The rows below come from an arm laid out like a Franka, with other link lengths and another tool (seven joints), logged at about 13 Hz.
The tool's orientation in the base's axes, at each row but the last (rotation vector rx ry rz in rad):
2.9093 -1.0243 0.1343
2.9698 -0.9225 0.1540
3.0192 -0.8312 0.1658
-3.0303 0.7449 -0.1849
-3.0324 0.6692 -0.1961
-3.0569 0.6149 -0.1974
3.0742 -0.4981 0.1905
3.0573 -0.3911 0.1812
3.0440 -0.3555 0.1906
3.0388 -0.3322 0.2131
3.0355 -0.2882 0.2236
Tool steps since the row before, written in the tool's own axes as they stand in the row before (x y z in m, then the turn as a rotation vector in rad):
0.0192 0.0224 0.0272 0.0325 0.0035 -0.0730
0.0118 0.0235 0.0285 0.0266 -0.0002 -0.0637
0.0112 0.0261 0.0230 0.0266 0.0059 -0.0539
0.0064 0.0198 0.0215 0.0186 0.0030 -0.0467
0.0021 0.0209 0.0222 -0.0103 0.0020 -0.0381
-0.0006 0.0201 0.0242 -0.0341 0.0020 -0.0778
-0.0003 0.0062 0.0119 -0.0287 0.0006 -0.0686
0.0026 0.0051 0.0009 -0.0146 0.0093 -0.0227
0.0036 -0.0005 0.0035 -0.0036 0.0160 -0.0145
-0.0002 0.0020 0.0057 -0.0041 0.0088 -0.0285
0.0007 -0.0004 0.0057 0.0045 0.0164 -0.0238
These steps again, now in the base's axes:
0.0026 -0.0316 -0.0246 0.0184 -0.0171 0.0759
-0.0012 -0.0276 -0.0272 0.0164 -0.0113 0.0661
-0.0015 -0.0289 -0.0223 0.0143 -0.0168 0.0562
-0.0010 -0.0208 -0.0215 0.0094 -0.0107 0.0483
-0.0040 -0.0198 -0.0229 -0.0150 0.0024 0.0365
-0.0052 -0.0185 -0.0249 -0.0418 0.0119 0.0730
-0.0009 -0.0063 -0.0118 -0.0352 0.0112 0.0645
0.0013 -0.0056 -0.0004 -0.0189 -0.0038 0.0211
0.0040 -0.0006 -0.0030 -0.0089 -0.0135 0.0148
0.0001 -0.0024 -0.0055 -0.0096 -0.0051 0.0281
0.0015 -0.0003 -0.0055 -0.0021 -0.0145 0.0253

